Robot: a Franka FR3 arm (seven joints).
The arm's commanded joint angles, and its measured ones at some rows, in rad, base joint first. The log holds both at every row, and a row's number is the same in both.
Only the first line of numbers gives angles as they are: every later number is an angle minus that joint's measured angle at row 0.
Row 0, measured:
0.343, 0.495, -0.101, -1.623, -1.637, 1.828, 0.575
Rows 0 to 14, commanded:
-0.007, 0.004, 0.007, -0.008, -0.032, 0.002, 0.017
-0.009, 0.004, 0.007, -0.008, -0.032, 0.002, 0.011
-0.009, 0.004, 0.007, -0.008, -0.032, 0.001, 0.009
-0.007, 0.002, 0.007, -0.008, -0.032, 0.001, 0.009
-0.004, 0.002, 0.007, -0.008, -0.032, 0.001, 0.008
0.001, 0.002, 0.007, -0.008, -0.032, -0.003, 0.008
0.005, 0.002, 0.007, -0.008, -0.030, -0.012, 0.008
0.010, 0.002, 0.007, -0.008, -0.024, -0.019, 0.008
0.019, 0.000, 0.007, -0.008, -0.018, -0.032, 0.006
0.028, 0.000, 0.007, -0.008, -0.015, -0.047, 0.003
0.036, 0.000, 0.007, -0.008, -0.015, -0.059, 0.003
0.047, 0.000, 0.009, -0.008, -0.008, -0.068, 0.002
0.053, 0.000, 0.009, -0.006, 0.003, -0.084, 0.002
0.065, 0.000, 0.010, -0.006, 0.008, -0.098, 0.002
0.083, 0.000, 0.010, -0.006, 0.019, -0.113, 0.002
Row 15, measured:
0.039, 0.003, 0.008, -0.008, 0.008, -0.065, 0.000
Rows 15 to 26, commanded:
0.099, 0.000, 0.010, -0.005, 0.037, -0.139, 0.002
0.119, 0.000, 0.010, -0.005, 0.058, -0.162, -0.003
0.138, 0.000, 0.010, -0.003, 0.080, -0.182, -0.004
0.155, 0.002, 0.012, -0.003, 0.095, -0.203, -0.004
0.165, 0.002, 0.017, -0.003, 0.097, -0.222, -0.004
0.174, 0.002, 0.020, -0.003, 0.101, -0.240, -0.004
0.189, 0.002, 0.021, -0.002, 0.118, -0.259, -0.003
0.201, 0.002, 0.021, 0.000, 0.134, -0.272, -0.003
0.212, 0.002, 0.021, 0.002, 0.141, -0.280, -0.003
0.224, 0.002, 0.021, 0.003, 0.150, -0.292, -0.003
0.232, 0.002, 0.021, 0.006, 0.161, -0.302, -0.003
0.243, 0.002, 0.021, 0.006, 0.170, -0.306, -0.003
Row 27, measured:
0.212, 0.003, 0.022, -0.009, 0.140, -0.280, 0.000
